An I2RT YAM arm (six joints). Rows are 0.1 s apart.
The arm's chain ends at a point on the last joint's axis. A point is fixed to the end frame.
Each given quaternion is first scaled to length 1.
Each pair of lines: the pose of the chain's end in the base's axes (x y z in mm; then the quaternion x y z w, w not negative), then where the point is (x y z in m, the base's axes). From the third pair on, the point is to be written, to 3 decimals.
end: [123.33, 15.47, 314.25, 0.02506, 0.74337, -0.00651, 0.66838]
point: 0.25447 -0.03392 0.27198
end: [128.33, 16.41, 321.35, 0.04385, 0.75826, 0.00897, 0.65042]
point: 0.25702 -0.03156 0.27076
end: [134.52, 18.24, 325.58, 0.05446, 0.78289, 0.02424, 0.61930]
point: 0.259 -0.027 0.263
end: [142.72, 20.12, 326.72, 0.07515, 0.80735, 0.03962, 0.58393]
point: 0.261 -0.022 0.252
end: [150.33, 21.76, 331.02, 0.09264, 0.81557, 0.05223, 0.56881]
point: 0.266 -0.019 0.250
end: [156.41, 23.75, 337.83, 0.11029, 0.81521, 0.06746, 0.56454]
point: 0.271 -0.014 0.255
